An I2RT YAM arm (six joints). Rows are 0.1 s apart.
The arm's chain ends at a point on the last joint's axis. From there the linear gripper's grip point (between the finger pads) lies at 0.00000 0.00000 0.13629 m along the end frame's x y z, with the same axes.
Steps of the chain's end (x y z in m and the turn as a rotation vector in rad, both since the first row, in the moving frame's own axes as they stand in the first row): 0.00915, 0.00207, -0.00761, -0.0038, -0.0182, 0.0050; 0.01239, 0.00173, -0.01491, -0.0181, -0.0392, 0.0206; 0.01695, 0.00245, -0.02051, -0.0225, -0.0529, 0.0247; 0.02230, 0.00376, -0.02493, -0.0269, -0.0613, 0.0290; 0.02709, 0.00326, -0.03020, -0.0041, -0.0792, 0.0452; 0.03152, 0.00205, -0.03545, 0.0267, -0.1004, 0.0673; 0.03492, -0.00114, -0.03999, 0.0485, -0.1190, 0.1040
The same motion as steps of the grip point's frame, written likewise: 0.00667, 0.00258, -0.00763, -0.0038, -0.0182, 0.0050; 0.00702, 0.00414, -0.01504, -0.0181, -0.0392, 0.0206; 0.00971, 0.00543, -0.02074, -0.0225, -0.0529, 0.0247; 0.01390, 0.00730, -0.02524, -0.0269, -0.0613, 0.0290; 0.01630, 0.00357, -0.03063, -0.0041, -0.0792, 0.0452; 0.01799, -0.00204, -0.03618, 0.0267, -0.1004, 0.0673; 0.01912, -0.00856, -0.04111, 0.0485, -0.1190, 0.1040
